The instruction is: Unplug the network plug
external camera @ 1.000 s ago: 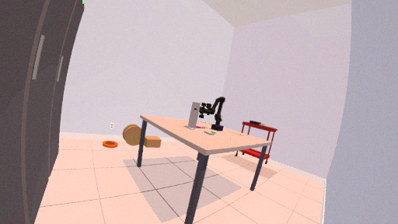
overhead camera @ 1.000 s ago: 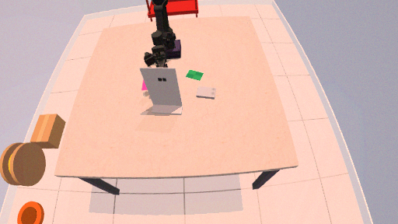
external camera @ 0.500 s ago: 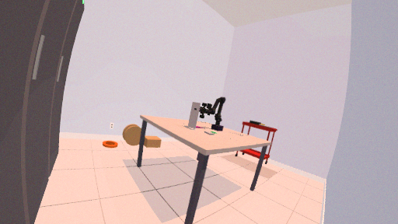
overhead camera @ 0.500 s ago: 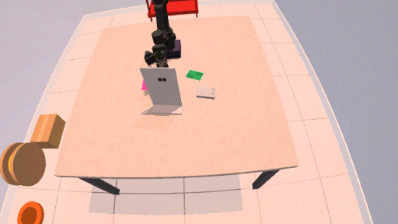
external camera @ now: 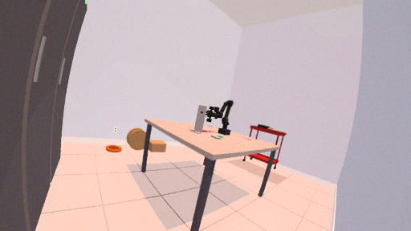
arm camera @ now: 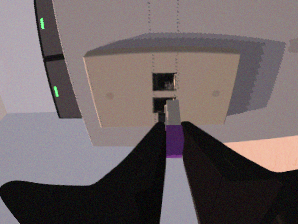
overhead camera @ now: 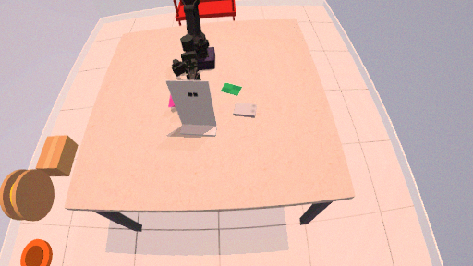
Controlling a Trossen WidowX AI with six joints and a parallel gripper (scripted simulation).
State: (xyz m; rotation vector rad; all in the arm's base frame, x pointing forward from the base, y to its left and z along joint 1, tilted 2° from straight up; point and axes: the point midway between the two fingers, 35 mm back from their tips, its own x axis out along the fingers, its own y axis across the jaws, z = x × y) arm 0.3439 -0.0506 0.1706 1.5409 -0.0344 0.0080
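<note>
The marked square is 140 mm behind my gripper tip, 100 mm to the right of it and 230 mm below it. Also, from my gripper tip: network plug (right at my gripper tip); then pale flat block (20 mm ahead, 220 mm to the left, 220 mm below); then upright panel (70 mm ahead, 10 mm to the right, 90 mm below).
</note>
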